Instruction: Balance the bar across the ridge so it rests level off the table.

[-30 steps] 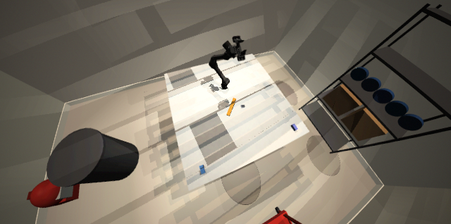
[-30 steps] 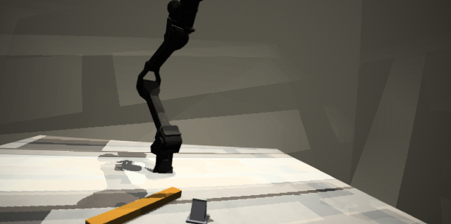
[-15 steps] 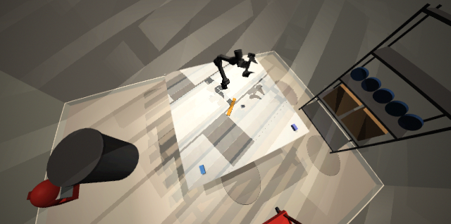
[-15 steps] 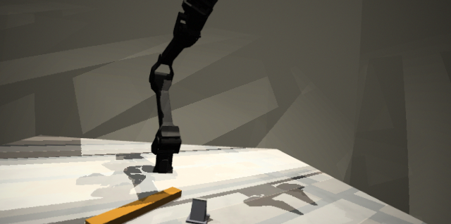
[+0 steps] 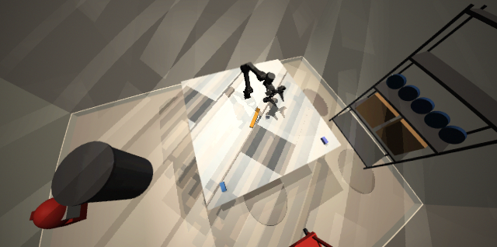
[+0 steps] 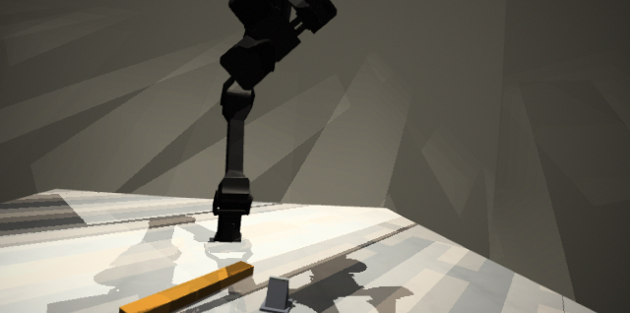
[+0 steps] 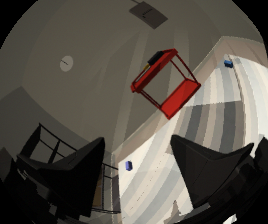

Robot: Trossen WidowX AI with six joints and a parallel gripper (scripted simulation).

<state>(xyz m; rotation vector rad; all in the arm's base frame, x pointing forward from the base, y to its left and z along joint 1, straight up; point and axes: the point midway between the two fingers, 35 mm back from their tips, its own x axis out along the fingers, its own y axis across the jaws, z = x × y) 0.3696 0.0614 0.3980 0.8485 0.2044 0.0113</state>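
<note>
My gripper tip is 38 cm above the orange bar, 13 cm past it and 9 cm to the left of it.
</note>
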